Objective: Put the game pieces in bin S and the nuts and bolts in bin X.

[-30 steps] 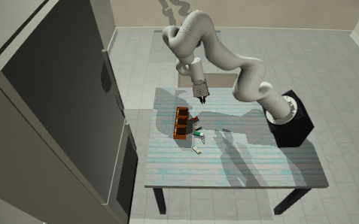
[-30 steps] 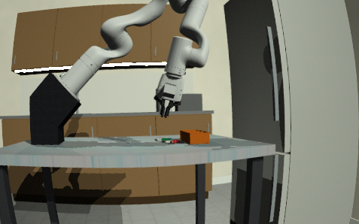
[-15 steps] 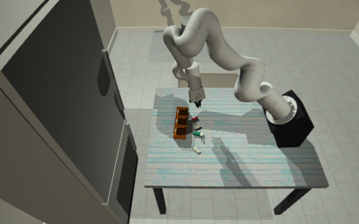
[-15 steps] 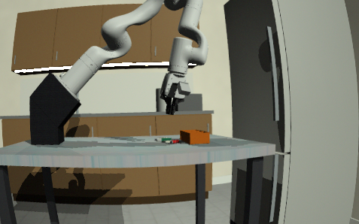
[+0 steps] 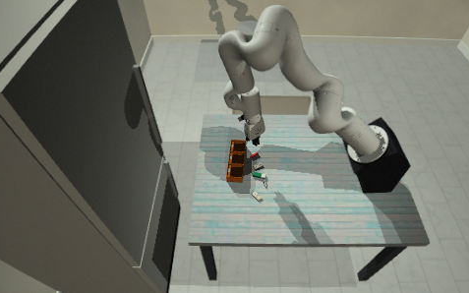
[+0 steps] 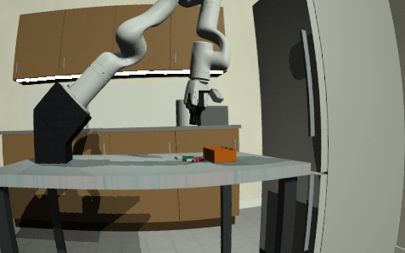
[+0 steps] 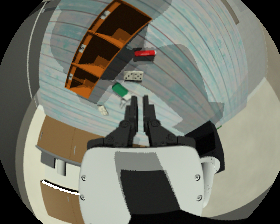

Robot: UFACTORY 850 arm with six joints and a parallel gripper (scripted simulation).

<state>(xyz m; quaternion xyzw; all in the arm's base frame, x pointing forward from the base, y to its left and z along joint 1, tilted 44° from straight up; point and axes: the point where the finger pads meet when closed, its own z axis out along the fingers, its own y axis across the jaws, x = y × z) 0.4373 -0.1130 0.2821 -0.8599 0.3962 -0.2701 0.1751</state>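
My gripper is now 100 mm short of the orange bin, 20 mm to the right of it and 140 mm above it. Also, from my hand: bolt 50 mm behind, 150 mm to the left, 160 mm below; red piece 30 mm to the right, 160 mm below; green piece 30 mm behind, 100 mm to the left, 160 mm below.
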